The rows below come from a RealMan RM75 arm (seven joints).
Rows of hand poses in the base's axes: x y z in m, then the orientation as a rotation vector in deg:
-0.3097, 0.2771, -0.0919, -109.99, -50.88, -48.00
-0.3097, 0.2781, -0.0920, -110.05, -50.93, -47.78
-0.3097, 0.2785, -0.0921, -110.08, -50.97, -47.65
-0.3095, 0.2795, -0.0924, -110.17, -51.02, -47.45
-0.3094, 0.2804, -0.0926, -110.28, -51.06, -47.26
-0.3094, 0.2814, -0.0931, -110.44, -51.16, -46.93
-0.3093, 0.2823, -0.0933, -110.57, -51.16, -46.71
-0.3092, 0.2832, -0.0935, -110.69, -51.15, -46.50
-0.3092, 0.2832, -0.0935, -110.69, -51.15, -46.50
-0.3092, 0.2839, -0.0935, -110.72, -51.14, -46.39
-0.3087, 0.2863, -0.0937, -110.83, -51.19, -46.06
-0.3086, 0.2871, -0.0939, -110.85, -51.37, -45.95
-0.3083, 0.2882, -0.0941, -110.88, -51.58, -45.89
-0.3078, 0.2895, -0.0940, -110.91, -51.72, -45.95
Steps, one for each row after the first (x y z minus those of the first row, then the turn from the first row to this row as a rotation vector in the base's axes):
0.0000, 0.0010, -0.0001, -0.09, 0.14, 0.09
0.0000, 0.0014, -0.0002, -0.14, 0.21, 0.15
0.0002, 0.0024, -0.0005, -0.26, 0.34, 0.22
0.0003, 0.0033, -0.0007, -0.38, 0.46, 0.26
0.0003, 0.0043, -0.0012, -0.58, 0.65, 0.38
0.0004, 0.0052, -0.0014, -0.71, 0.81, 0.41
0.0005, 0.0061, -0.0016, -0.82, 0.97, 0.43
0.0005, 0.0061, -0.0016, -0.82, 0.97, 0.43
0.0005, 0.0068, -0.0016, -0.85, 1.06, 0.46
0.0010, 0.0092, -0.0018, -0.99, 1.27, 0.57
0.0011, 0.0100, -0.0020, -1.10, 1.27, 0.70
0.0014, 0.0111, -0.0022, -1.23, 1.22, 0.82
0.0019, 0.0124, -0.0021, -1.32, 1.12, 0.85

